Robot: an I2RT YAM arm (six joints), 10 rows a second.
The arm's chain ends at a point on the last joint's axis. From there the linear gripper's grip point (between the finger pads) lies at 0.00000 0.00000 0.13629 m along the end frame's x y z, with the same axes.
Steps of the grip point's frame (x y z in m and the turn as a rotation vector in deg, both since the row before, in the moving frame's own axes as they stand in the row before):
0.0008 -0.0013 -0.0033 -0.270 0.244 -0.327
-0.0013 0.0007 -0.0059 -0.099 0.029 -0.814
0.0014 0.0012 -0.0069 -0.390 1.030 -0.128
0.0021 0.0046 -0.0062 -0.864 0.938 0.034
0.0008 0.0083 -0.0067 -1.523 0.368 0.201
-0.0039 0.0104 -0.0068 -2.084 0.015 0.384
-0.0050 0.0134 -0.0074 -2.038 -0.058 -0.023
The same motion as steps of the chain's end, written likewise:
0.0002 -0.0019 -0.0033 -0.270 0.244 -0.327
-0.0014 0.0005 -0.0059 -0.099 0.029 -0.814
-0.0011 0.0003 -0.0069 -0.390 1.030 -0.128
-0.0001 0.0025 -0.0062 -0.864 0.938 0.034
-0.0001 0.0047 -0.0066 -1.523 0.368 0.201
-0.0039 0.0054 -0.0067 -2.084 0.015 0.384
-0.0049 0.0086 -0.0073 -2.038 -0.058 -0.023

